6 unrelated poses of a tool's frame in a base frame.
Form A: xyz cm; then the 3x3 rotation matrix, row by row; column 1 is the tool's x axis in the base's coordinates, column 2 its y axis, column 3 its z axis. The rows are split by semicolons.
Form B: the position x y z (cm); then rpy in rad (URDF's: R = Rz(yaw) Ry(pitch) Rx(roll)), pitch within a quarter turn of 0, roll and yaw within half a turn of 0. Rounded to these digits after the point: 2 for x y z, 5 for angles. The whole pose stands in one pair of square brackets.
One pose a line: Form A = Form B
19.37 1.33 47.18; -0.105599 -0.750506 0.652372; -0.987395 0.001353 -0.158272; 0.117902 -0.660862 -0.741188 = [19.37 1.33 47.18 -2.41342 -0.11818 -1.67734]
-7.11 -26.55 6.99; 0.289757 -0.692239 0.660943; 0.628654 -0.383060 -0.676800; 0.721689 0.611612 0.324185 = [-7.11 -26.55 6.99 1.08340 -0.80624 1.13890]
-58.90 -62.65 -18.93; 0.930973 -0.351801 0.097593; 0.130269 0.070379 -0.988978; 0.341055 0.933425 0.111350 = [-58.90 -62.65 -18.93 1.45207 -0.34804 0.13902]
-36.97 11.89 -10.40; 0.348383 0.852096 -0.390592; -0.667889 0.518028 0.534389; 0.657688 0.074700 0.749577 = [-36.97 11.89 -10.40 0.09933 -0.71775 -1.09000]
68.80 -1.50 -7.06; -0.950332 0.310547 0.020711; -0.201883 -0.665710 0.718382; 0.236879 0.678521 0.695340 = [68.80 -1.50 -7.06 0.77316 -0.23915 -2.93227]
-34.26 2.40 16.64; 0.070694 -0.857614 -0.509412; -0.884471 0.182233 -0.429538; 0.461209 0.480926 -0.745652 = [-34.26 2.40 16.64 2.56876 -0.47936 -1.49104]
